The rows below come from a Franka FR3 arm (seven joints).
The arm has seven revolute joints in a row. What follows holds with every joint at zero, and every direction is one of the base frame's. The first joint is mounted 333 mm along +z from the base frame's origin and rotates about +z. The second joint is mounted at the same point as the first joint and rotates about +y. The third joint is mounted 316 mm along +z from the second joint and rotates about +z. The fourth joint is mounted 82.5 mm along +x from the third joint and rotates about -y. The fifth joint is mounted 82.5 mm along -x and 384 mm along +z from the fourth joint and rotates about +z. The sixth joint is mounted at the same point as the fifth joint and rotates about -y. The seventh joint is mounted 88 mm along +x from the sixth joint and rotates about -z. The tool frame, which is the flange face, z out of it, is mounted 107 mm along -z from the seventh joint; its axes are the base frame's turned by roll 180, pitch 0 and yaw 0 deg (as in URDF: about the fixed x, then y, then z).
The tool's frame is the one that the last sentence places.
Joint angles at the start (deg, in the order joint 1, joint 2, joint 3, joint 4, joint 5, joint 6, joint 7): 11.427, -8.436, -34.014, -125.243, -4.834, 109.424, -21.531
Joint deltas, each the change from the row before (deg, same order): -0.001, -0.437, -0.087, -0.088, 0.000, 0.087, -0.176; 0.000, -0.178, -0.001, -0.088, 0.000, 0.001, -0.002; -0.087, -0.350, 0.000, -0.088, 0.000, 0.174, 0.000; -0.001, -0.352, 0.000, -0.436, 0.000, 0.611, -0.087; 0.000, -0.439, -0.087, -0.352, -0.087, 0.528, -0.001; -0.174, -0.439, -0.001, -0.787, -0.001, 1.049, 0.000; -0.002, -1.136, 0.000, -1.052, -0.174, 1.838, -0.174; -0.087, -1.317, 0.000, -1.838, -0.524, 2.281, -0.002; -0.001, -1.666, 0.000, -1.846, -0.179, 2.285, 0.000; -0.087, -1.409, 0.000, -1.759, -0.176, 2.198, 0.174; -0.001, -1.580, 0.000, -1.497, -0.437, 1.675, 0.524
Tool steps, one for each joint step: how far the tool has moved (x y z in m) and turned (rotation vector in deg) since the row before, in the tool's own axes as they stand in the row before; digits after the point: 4 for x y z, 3 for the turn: -0.0015, 0.0005, -0.0023, 0.099, 0.433, -0.136; -0.0007, -0.0002, -0.0005, 0.064, 0.095, -0.023; -0.0011, 0.0006, -0.0019, 0.039, 0.431, 0.049; -0.0008, -0.0004, 0.0003, 0.004, 0.515, -0.151; -0.0014, 0.0005, -0.0008, -0.037, 0.573, -0.013; -0.0018, 0.0006, 0.0019, 0.012, 0.698, 0.075; -0.0022, -0.0007, -0.0018, -0.229, 1.805, -0.410; -0.0044, -0.0011, 0.0027, -0.336, 1.571, -0.379; -0.0047, -0.0025, 0.0003, 0.010, 2.032, -0.342; -0.0045, -0.0019, 0.0013, -0.023, 1.789, -0.059; -0.0045, -0.0023, -0.0012, -0.105, 1.628, 0.084
